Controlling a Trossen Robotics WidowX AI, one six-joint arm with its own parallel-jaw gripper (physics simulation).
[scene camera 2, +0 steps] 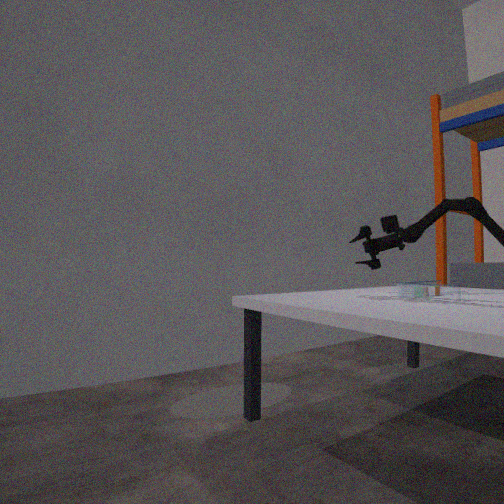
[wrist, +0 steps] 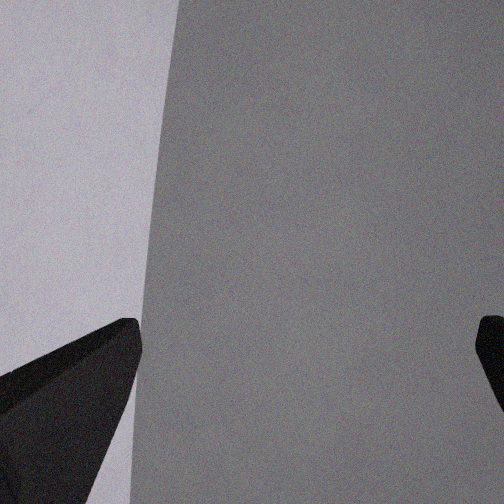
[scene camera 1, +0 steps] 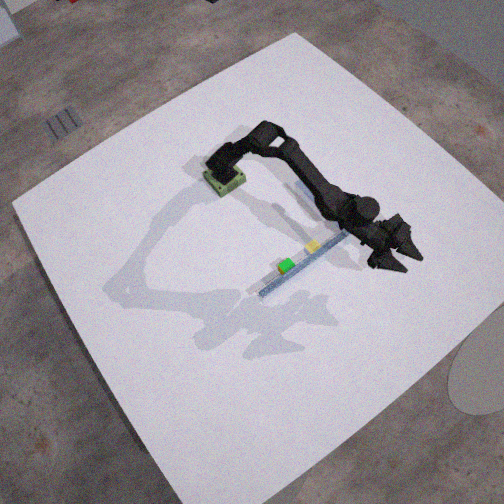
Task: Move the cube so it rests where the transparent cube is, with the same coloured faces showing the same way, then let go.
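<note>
In scene camera 1 a small cube with a green top (scene camera 1: 286, 265) and a small yellowish cube (scene camera 1: 313, 245) lie on the white table top, next to a thin grey-blue bar (scene camera 1: 300, 268). I cannot tell which one is the transparent cube. My gripper (scene camera 1: 405, 255) is held high in the air to the right of them, open and empty. In scene camera 2 the gripper (scene camera 2: 365, 251) hangs well above the table. In the wrist view both dark fingertips (wrist: 290, 390) sit far apart with only wall between them.
The arm's green base (scene camera 1: 224, 178) stands on the white table top (scene camera 1: 250, 260). An orange and blue shelf frame (scene camera 2: 470, 150) stands behind the table in scene camera 2. Grey floor surrounds the table.
</note>
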